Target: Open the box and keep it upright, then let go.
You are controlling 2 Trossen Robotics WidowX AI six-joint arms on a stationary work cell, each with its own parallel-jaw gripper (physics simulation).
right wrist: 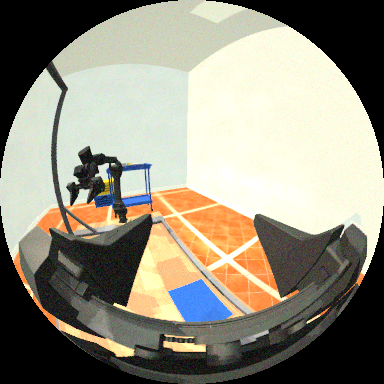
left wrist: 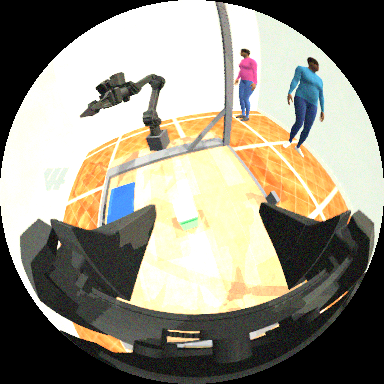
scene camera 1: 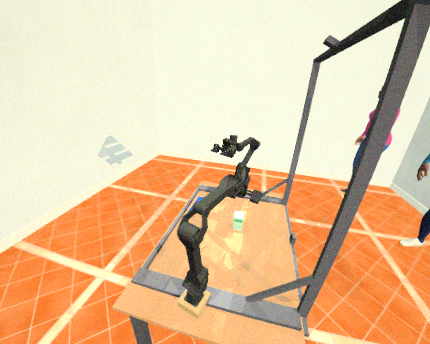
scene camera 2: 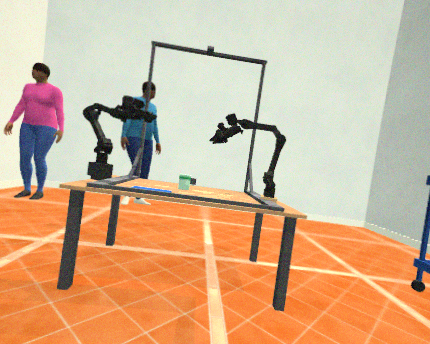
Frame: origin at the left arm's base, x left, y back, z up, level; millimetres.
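Where they show: left gripper, fingertip midpoint: [right wrist: 78,204] [left wrist: 209,208] [scene camera 1: 245,193] [scene camera 2: 211,142]; right gripper, fingertip midpoint: [right wrist: 205,219] [left wrist: 84,112] [scene camera 1: 215,152] [scene camera 2: 151,114]; left arm's base at its link origin: [right wrist: 122,220] [scene camera 1: 194,297] [scene camera 2: 269,196]; right arm's base at its link origin: [left wrist: 155,132] [scene camera 2: 101,163].
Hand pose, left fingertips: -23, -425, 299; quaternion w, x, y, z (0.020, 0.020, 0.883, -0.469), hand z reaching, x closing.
Observation:
Each offset is from my left fingertips to the top centre of the thing, as dx, dy, dz.
A small pale green box @(+57, -127, -239) [scene camera 1: 238,225] [scene camera 2: 184,184] [left wrist: 190,226] stands upright on the table. Its lid @(+57, -127, -237) [scene camera 1: 239,215] [scene camera 2: 185,177] [left wrist: 184,202] looks closed and shows white from above, with a bright green edge. My left gripper [scene camera 2: 216,140] [left wrist: 209,208] [right wrist: 78,204] is open and empty, high above the table, and the box shows beyond and between its fingers in the left wrist view. In scene camera 1 its fingers are hard to make out against the arms. My right gripper [scene camera 1: 216,148] [scene camera 2: 152,117] [right wrist: 205,219] is open and empty, high above the table and away from the box.
A flat blue sheet @(+379, -209, -327) [scene camera 1: 199,199] [scene camera 2: 152,189] [left wrist: 121,202] [right wrist: 200,301] lies near one table edge. A dark metal frame [scene camera 1: 303,130] [scene camera 2: 257,100] [left wrist: 227,75] rises over the table. A small dark block @(-285, -170, -277) [scene camera 1: 293,239] [left wrist: 272,197] sits on its lower rail. Two people stand beyond the table.

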